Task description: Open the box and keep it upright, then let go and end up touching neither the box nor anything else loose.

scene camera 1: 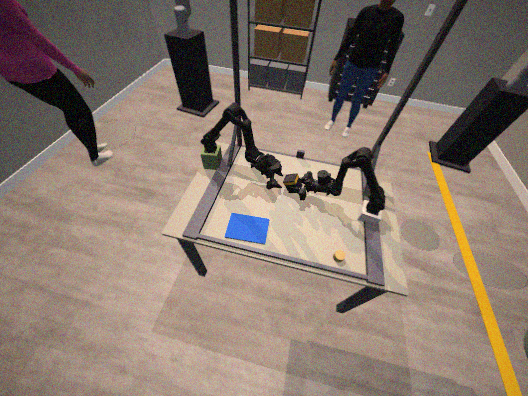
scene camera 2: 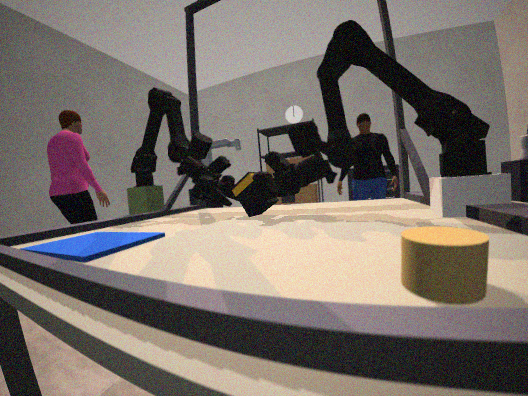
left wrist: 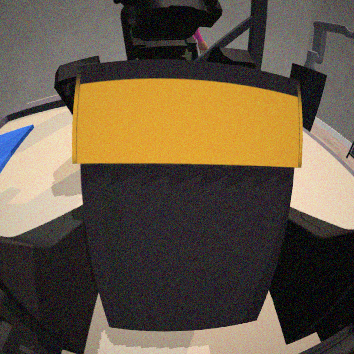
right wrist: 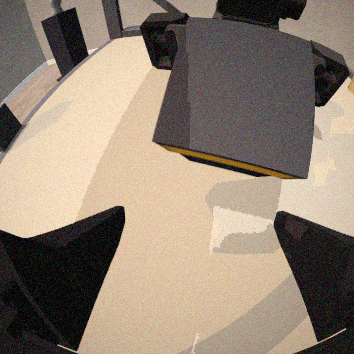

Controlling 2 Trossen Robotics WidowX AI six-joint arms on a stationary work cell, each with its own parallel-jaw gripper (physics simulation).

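Places are measured from the left arm's base along level axes (x up, y ahead, z left), in centimetres.
Pixels of known places: left gripper, fingertip midpoint: (scene camera 1: 291, 183) (scene camera 2: 253, 196) (left wrist: 181, 198) (right wrist: 233, 125); right gripper, fingertip midpoint: (scene camera 1: 282, 181) (scene camera 2: 237, 202) (right wrist: 203, 217); left arm's base, origin of the base link: (scene camera 1: 372, 209); right arm's base, origin of the base link: (scene camera 1: 210, 149).
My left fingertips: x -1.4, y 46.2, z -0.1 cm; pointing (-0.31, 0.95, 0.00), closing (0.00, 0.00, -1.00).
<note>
Ahead of a thing's pixels: the offset from my left fingertips to its top centre. "spot": to the spot under its first point.
The box {dx +6.6, dy +1.1, dz -0.1 cm} (scene camera 1: 291, 182) (scene camera 2: 256, 196) (left wrist: 187, 240) (right wrist: 250, 100) is black with a yellow band {spot: dx +5.0, dy -2.1, dz +0.1 cm} (left wrist: 187, 122) near its top and a dark grey lid face. In scene camera 2 it is tilted, its banded end toward the upper left, and it looks raised off the table. The lid looks closed. My left gripper (scene camera 1: 302, 185) (scene camera 2: 275, 184) is shut on the box, one finger on each side. My right gripper (scene camera 1: 275, 180) (scene camera 2: 227, 182) (right wrist: 203, 217) is open and empty, a short way from the lid side. The box's underside is hidden in the right wrist view.
A blue flat square {spot: dx -4.5, dy +12.4, dz +35.3 cm} (scene camera 1: 247, 228) (scene camera 2: 95, 246) lies on the table at front left. A yellow cylinder {dx -1.8, dy -35.0, dz +31.6 cm} (scene camera 1: 339, 255) (scene camera 2: 445, 265) stands at front right. Dark rails (scene camera 1: 280, 258) edge the table. A small dark block {dx +0.4, dy +3.1, dz -30.0 cm} (scene camera 1: 300, 154) is at the back edge.
</note>
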